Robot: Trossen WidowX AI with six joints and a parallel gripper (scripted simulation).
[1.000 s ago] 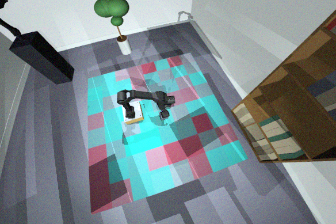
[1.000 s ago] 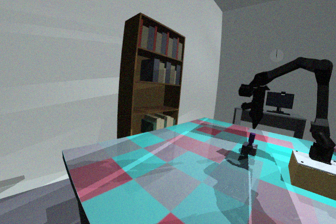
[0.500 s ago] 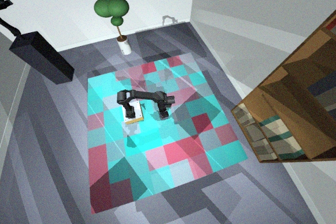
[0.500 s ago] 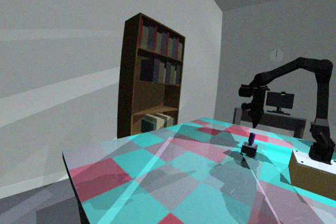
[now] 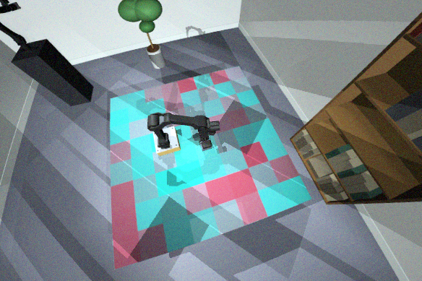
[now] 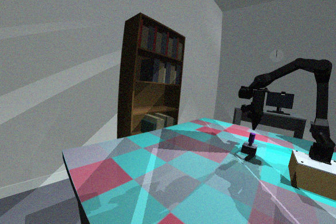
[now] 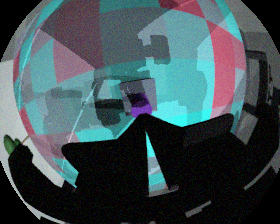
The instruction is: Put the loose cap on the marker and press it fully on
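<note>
Right now the marker cap is 4 cm below my gripper tip.
</note>
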